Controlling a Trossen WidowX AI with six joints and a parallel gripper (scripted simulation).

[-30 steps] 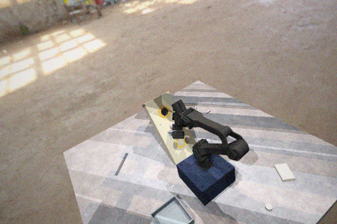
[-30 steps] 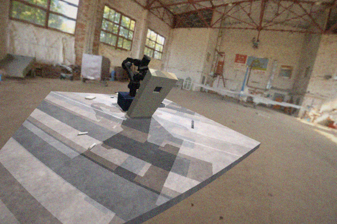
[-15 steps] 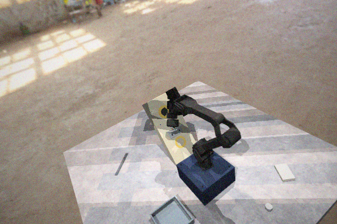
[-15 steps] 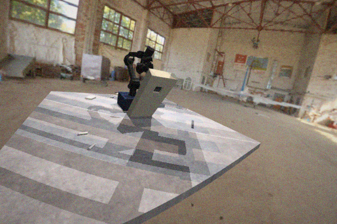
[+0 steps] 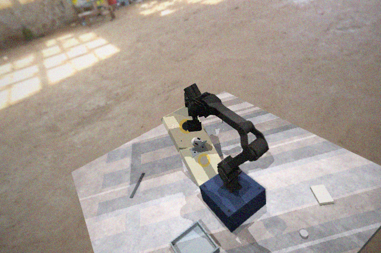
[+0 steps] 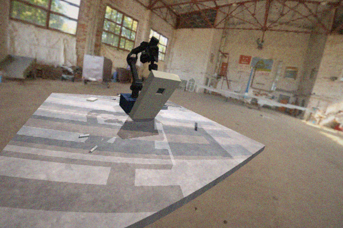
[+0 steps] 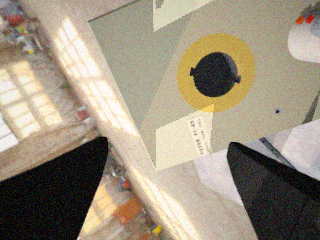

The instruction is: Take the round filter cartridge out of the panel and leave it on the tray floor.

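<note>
Now: gripper tip 17 cm above the round white filter cartridge, 2 cm past it and 1 cm to the left of it. From my gripper tip the other things lie so: grey-blue tray (40 cm behind, 37 cm below, 21 cm to the left); then cream service panel (19 cm below, 2 cm ahead).
</note>
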